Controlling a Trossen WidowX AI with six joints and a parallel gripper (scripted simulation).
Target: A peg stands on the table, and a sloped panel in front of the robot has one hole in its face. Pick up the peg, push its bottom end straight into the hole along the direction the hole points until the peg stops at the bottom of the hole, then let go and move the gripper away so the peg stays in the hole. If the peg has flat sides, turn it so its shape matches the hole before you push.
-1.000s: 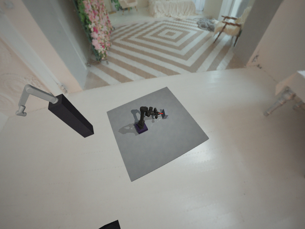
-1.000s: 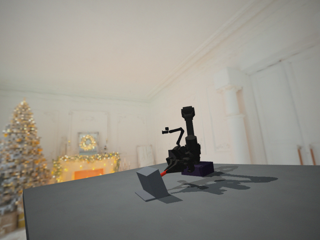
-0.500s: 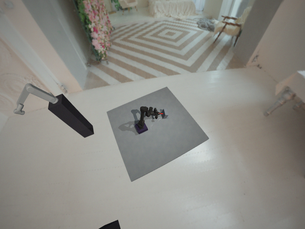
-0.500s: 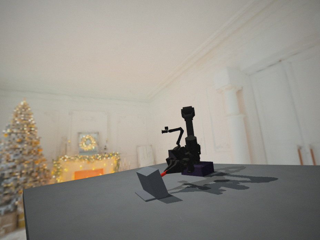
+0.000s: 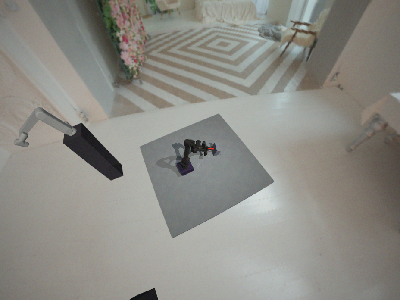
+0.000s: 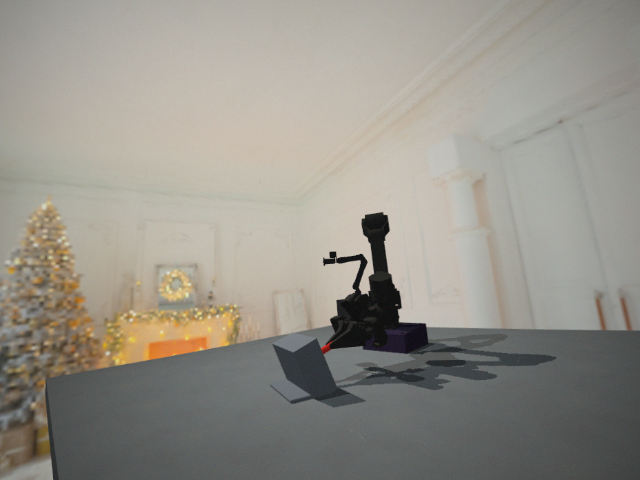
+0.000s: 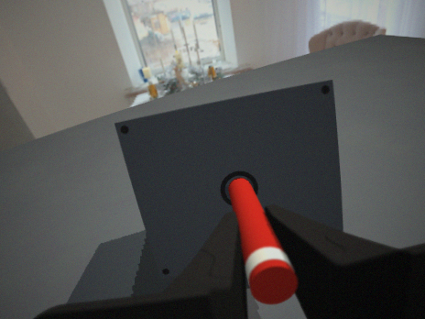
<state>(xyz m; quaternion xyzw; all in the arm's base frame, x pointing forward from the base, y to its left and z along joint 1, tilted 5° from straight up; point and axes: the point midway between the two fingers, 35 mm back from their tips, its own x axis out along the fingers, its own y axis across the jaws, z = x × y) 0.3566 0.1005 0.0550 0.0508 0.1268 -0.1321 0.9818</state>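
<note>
Now: gripper tip 6 cm short of the grey sloped panel, 3 cm above it and 2 cm to the left of it. The rest, counted from my gripper tip: round red peg: 1 cm behind.
</note>
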